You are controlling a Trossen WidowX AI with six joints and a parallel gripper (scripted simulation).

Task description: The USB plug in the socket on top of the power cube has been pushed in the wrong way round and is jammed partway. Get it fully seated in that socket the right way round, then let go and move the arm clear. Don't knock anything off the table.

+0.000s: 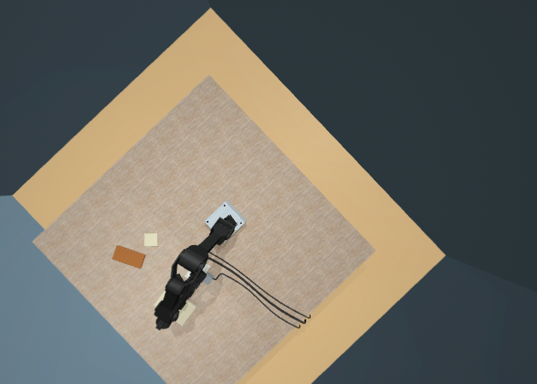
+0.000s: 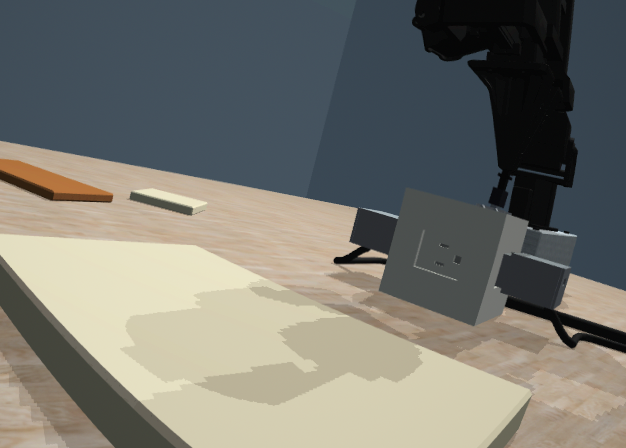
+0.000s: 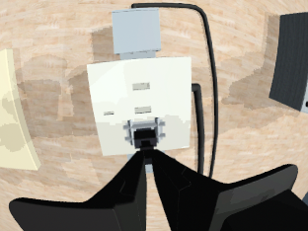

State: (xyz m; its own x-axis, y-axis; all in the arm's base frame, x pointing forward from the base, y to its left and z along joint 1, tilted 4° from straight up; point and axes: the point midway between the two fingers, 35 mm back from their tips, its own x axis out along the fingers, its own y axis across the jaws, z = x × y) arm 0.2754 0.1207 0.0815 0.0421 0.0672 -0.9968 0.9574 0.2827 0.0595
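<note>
The dark USB plug lies 20 mm below my gripper tip. Round my gripper tip: large cream slab: 230 mm ahead, 100 mm below, 60 mm to the left; then orange slab: 300 mm to the right, 270 mm ahead, 100 mm below; then small cream tile: 300 mm to the right, 120 mm ahead, 100 mm below.
</note>
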